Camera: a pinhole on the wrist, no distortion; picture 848 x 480 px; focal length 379.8 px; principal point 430.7 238.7 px. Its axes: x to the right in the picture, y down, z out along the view. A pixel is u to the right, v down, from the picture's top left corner.
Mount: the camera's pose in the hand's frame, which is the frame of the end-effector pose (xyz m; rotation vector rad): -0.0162 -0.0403 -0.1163 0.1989 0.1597 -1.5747
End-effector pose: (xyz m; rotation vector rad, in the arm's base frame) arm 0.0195 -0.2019 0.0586 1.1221 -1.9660 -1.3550
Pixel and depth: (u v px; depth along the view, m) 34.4 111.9 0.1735
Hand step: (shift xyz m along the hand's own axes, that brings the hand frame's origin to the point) -0.0771 0.0977 0.0922
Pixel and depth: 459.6 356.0 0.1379
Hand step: 0.0227 -0.0823 0.0166
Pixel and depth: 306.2 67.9 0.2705
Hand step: -0.1441 -0.0133 0.1643
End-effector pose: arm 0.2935 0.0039 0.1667 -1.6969 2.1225 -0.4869
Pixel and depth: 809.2 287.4 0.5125
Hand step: 0.0318 -0.6545 0.2688
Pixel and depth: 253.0 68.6 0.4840
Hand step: -0.2435 0.0740 0.4012
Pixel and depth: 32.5 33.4 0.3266
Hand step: -0.1983 0.2220 0.2751
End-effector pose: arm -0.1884 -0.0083 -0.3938 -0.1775 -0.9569 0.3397
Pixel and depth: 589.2 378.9 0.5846
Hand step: 0.1822 -0.4130 0.4029
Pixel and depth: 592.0 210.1 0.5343
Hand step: -0.0722 -0.3814 0.3517
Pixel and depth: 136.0 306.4 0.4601
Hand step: 0.0569 0.2024 0.4144
